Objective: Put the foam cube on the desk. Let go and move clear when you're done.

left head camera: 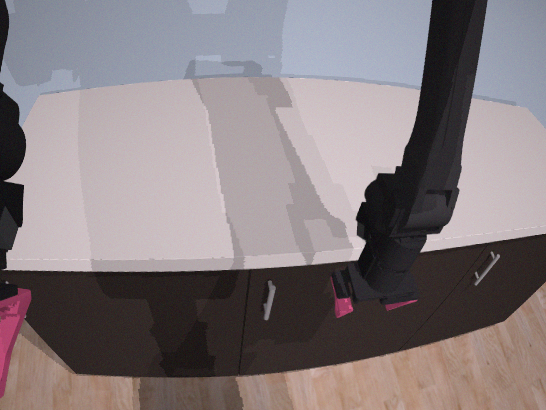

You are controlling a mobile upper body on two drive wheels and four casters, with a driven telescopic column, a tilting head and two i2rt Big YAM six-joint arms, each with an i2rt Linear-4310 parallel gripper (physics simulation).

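Frame: origin at the left arm's base, x ahead, y left, z up, level; millimetres.
Seen in the pictures: right gripper, fingertip midpoint: [362,310].
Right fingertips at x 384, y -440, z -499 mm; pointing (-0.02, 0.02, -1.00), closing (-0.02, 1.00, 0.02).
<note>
A point is followed by its place in that frame.
The desk [155,175] {x 709, y -90, z -500 mm} has a pale top and dark cabinet doors below it. The foam cube does not show in the head view. My right gripper [372,308] {x 384, y -440, z -499 mm} is open, with its pink fingers spread and no object between them, in front of the desk's front edge at the right. My left gripper [10,340] is partly cut off at the lower left edge of the view; one pink finger shows, and it is open.
The right arm [442,125] {x 397, y -431, z -131 mm} reaches down across the right part of the desk. A blue-grey wall [350,40] {x 1184, y -612, z -381 mm} rises behind the desk. Door handles [269,300] {x 501, y -314, z -645 mm} [487,268] stick out from the cabinet front. The wooden floor [350,385] {x 486, y -713, z -1410 mm} shows below.
</note>
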